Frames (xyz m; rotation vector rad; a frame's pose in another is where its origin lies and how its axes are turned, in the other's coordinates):
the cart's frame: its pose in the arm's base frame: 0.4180 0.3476 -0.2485 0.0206 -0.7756 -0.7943
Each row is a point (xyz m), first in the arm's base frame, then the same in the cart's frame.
Working: the arm's base frame: its pose in the cart's frame: 0.1931 -0.4404 0.3550 -0.0206 0.7756 0.7943

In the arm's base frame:
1: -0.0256 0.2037 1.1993
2: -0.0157 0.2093 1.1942
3: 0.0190 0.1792 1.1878
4: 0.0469 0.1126 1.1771
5: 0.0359 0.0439 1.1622
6: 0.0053 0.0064 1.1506
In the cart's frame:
1: 0.7914 0.0420 1.2983
2: 0.7890 0.0508 1.2898
3: 0.8200 0.0494 1.2553
4: 0.8689 0.0162 1.2124
5: 0.8993 -0.0443 1.1906
6: 0.9029 -0.0939 1.1917

